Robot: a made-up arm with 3 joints. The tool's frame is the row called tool.
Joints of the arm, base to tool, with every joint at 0 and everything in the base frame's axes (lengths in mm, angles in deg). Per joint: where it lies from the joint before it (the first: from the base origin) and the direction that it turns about. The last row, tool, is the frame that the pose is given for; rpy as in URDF.
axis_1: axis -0.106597 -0.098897 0.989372 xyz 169 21 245
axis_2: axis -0.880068 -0.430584 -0.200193 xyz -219 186 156
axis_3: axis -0.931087 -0.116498 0.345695 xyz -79 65 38
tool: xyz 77 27 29 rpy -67.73 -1.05 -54.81
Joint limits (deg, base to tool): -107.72..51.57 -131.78..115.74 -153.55..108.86
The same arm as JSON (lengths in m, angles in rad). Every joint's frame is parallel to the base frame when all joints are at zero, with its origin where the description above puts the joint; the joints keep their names.
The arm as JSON. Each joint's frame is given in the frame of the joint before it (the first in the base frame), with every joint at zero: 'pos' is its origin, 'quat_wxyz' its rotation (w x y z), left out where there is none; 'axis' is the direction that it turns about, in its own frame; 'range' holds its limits. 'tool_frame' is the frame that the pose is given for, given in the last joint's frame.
{"length_unit": "m", "angle_unit": "rad", "joints": [{"joint": "axis_1", "pos": [0.169, 0.021, 0.245], "axis": [-0.106597, -0.098897, 0.989372], "range": [-1.8801, 0.9001]}, {"joint": "axis_2", "pos": [-0.219, 0.186, 0.156], "axis": [-0.880068, -0.430584, -0.200193], "range": [-2.3, 2.02]}, {"joint": "axis_3", "pos": [-0.079, 0.065, 0.038], "axis": [-0.931087, -0.116498, 0.345695], "range": [-2.68, 1.9]}], "tool_frame": {"pos": [0.077, 0.027, 0.029], "quat_wxyz": [0.734786, -0.498183, 0.249719, -0.386709]}}
